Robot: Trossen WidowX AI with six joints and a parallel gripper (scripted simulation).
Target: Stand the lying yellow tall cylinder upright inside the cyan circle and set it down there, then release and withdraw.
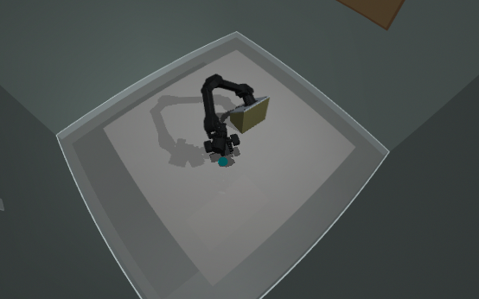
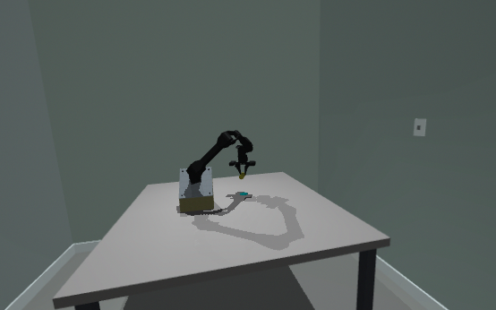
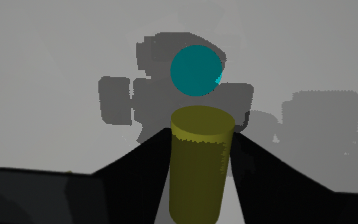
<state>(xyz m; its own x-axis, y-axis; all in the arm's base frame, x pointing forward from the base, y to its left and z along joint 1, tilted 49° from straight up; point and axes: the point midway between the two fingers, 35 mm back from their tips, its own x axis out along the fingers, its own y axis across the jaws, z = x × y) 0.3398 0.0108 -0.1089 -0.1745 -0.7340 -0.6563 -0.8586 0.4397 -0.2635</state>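
Now: gripper tip 15 cm above the cyan circle. The rest, counted from my gripper tip: yellow tall cylinder 2 cm to the right, 1 cm behind.
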